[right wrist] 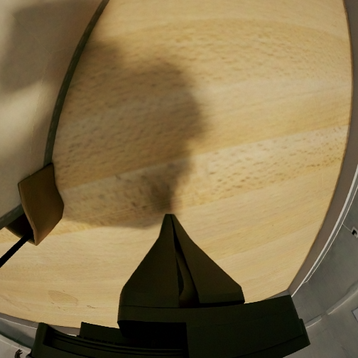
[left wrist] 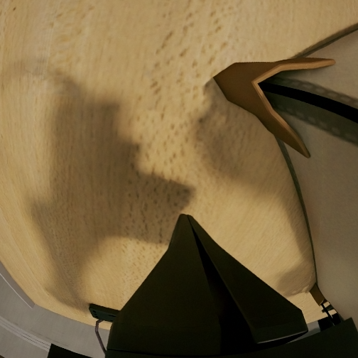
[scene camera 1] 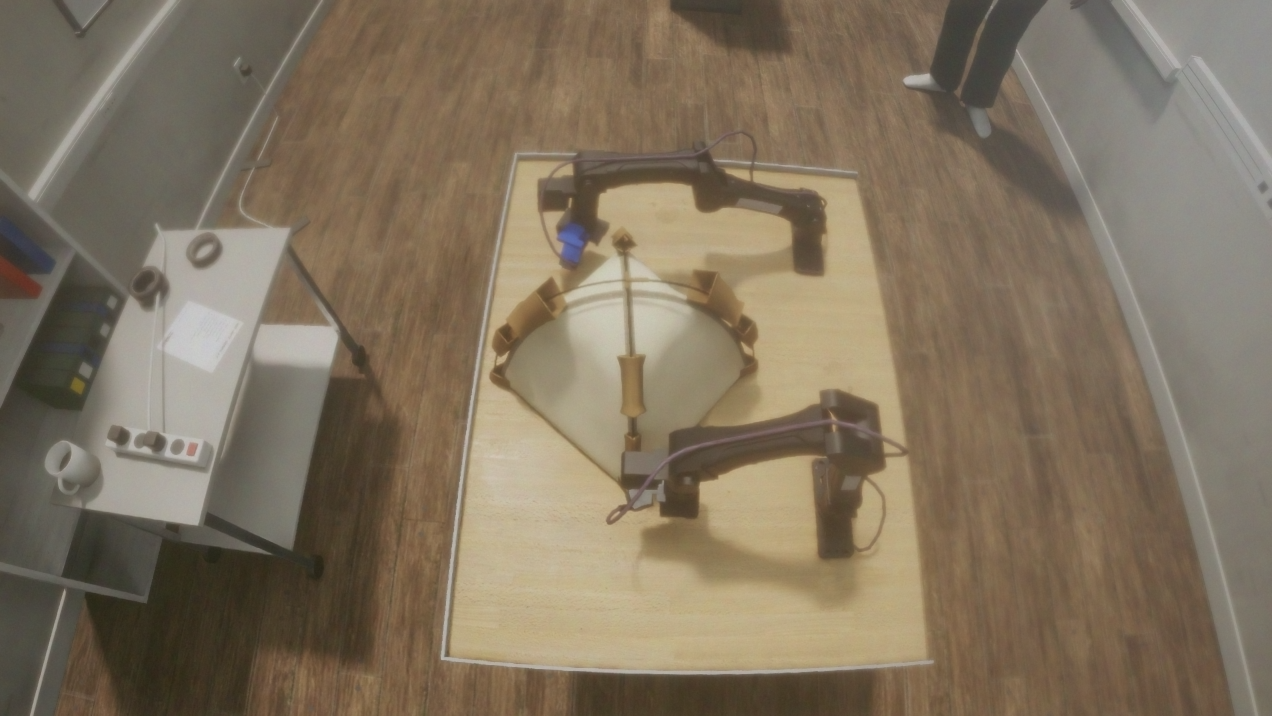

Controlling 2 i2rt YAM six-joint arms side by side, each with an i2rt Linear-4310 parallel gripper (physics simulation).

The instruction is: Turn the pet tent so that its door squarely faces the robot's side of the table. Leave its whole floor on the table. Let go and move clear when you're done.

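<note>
The cream pet tent [scene camera 1: 569, 355] [left wrist: 340, 200] [right wrist: 25, 60] stands on the table [scene camera 1: 551, 613] [left wrist: 125, 50] [right wrist: 280, 100]. It lies as a diamond in the scene view, with one corner toward the robot's side at the right. Its door does not show. My left gripper [left wrist: 182, 222] is shut and empty, tips down beside the tent's near corner, with a brown corner piece [left wrist: 247, 87] ahead of it. My right gripper [right wrist: 168, 219] is shut and empty beside the tent's far corner, whose brown piece [right wrist: 45, 200] shows at left. Both grippers' tips are hidden in the scene view.
The left forearm [scene camera 1: 756, 444] reaches over the table from the right and covers part of the tent's near right side. The right forearm [scene camera 1: 640, 167] runs along the table's far edge. A white side desk [scene camera 1: 222, 293] stands beyond the left edge. A person's legs [scene camera 1: 988, 53] show at upper right.
</note>
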